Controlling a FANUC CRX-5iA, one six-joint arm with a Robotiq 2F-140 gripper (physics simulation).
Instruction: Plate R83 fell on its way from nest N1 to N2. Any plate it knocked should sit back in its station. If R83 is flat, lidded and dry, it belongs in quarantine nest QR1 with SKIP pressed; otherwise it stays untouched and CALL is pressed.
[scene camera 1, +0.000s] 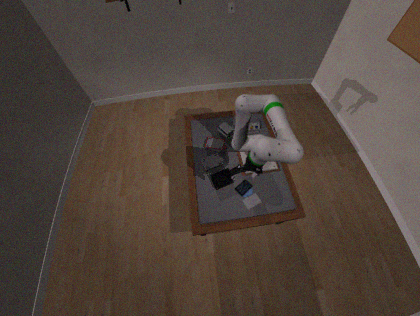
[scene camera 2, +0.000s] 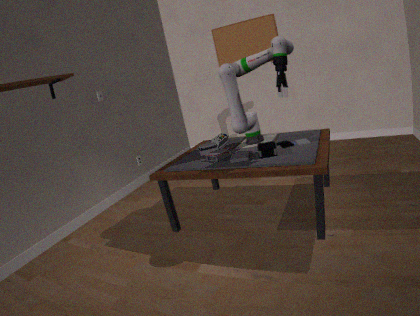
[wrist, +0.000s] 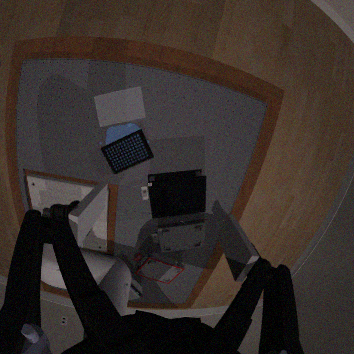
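Where they show: gripper, fingertip midpoint: (scene camera 1: 242, 176) (scene camera 2: 282, 97) (wrist: 165, 211); arm's base, origin of the base link: (scene camera 2: 255, 141).
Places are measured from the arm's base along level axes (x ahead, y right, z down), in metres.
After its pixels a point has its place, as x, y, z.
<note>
My gripper (scene camera 1: 245, 175) {0.289, -0.293, -0.349} (scene camera 2: 283, 92) {0.289, -0.293, -0.349} (wrist: 165, 211) {0.289, -0.293, -0.349} is open and empty, high above the table. A dark plate with a grid of wells (scene camera 1: 244, 187) {0.206, -0.256, -0.007} (scene camera 2: 285, 144) {0.242, -0.258, -0.013} (wrist: 127, 151) {0.216, -0.258, -0.013} lies turned askew, partly over a blue patch (wrist: 122, 131) {0.200, -0.312, -0.001}. A pale flat rectangle (scene camera 1: 252, 201) {0.187, -0.386, -0.008} (scene camera 2: 303, 142) {0.227, -0.387, -0.008} (wrist: 120, 106) {0.193, -0.381, -0.008} lies beside the patch. A black block-like station (scene camera 1: 220, 179) {0.382, -0.153, -0.057} (scene camera 2: 266, 149) {0.442, -0.145, -0.051} (wrist: 177, 195) {0.359, -0.148, -0.057} stands near the plate. A grey nest (wrist: 181, 236) {0.396, 0.039, -0.023} and a red-outlined nest (wrist: 165, 264) {0.345, 0.172, -0.040} lie beyond it in shadow. No labels, lid or buttons can be made out.
The wood-edged table (scene camera 1: 250, 222) {0.255, -0.532, 0.012} (scene camera 2: 250, 174) {0.640, -0.056, 0.032} (wrist: 150, 55) {0.262, -0.526, 0.012} carries everything. A pale board with a wooden frame (wrist: 112, 220) {0.166, -0.014, -0.001} lies under the arm's base. A grey device (scene camera 1: 226, 131) (scene camera 2: 220, 140) stands at the table's far end. The arm covers part of the table in scene camera 1.
</note>
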